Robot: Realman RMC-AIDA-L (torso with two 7-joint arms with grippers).
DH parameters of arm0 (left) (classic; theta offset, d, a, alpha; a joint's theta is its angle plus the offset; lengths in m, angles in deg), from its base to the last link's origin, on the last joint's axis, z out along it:
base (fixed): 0 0 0 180
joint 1: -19.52 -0.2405 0 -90
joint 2: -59.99 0 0 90
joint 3: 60.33 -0.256 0 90
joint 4: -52.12 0 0 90
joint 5: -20.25 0.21 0 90
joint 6: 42.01 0 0 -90
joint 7: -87.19 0.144 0 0
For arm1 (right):
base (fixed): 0 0 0 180
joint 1: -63.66 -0.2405 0 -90
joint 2: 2.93 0 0 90
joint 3: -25.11 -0.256 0 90
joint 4: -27.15 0 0 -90
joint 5: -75.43 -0.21 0 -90
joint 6: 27.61 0 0 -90
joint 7: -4.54 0.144 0 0
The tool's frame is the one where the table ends.
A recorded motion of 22 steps. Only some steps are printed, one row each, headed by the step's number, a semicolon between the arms.
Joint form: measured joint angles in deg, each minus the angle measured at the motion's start. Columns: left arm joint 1, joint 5, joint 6, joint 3, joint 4, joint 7, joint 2; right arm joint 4, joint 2, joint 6, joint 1, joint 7, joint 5, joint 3.
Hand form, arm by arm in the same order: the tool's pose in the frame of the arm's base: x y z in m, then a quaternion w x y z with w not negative. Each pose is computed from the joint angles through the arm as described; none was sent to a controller.
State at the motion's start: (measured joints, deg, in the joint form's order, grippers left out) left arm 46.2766 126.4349 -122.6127 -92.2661 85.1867 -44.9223 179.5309; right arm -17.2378 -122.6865 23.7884 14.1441 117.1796 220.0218 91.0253
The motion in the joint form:
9: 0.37 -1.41 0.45 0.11 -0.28 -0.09 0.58; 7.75 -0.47 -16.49 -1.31 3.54 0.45 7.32
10: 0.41 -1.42 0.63 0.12 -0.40 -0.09 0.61; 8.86 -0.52 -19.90 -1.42 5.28 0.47 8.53
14: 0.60 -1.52 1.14 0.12 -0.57 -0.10 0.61; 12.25 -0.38 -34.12 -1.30 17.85 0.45 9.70
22: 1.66 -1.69 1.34 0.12 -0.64 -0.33 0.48; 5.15 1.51 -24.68 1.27 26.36 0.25 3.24
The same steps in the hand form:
9: -0.2920 0.3378 0.0117 0.08187 -0.62473 -0.66393 -0.40276; 0.1884 0.4674 -0.0450 0.36430 -0.91875 0.11631 -0.09822
10: -0.2921 0.3380 0.0111 0.08230 -0.62375 -0.66476 -0.40282; 0.1892 0.4703 -0.0459 0.38229 -0.91147 0.11979 -0.09340
14: -0.2920 0.3396 0.0108 0.08471 -0.62225 -0.66554 -0.40335; 0.1943 0.4859 -0.0323 0.47439 -0.85880 0.19182 -0.02485
22: -0.2864 0.3455 0.0118 0.08235 -0.62599 -0.66119 -0.40520; 0.2015 0.4887 0.0030 0.46678 -0.83194 0.29875 0.02741

